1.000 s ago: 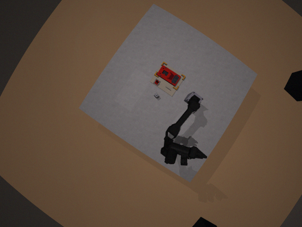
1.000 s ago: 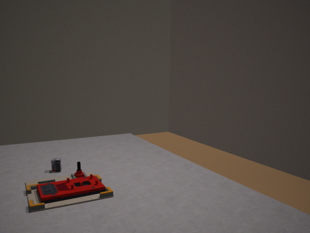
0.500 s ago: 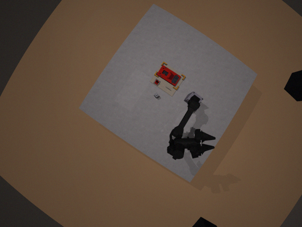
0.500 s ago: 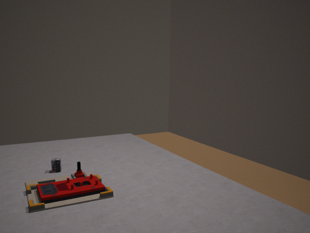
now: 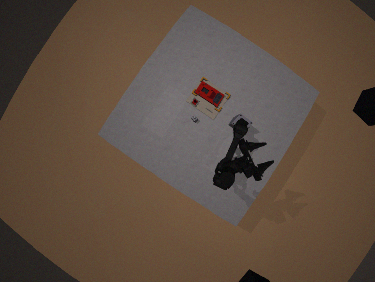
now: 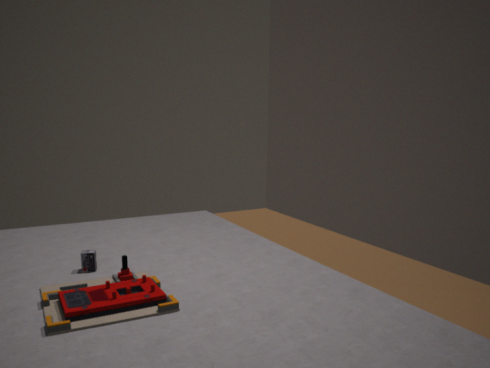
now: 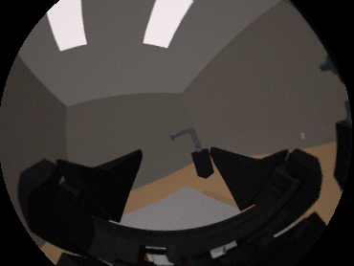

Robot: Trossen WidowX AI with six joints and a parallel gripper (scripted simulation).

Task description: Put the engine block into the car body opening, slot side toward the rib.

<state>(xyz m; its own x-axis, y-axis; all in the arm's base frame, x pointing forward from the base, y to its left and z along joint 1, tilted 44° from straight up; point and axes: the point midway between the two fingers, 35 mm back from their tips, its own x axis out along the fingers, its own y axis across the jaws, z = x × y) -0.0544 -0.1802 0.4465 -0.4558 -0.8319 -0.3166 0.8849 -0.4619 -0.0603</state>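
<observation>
Now: gripper tip 560 mm above the grey engine block and 360 mm short of it.
</observation>
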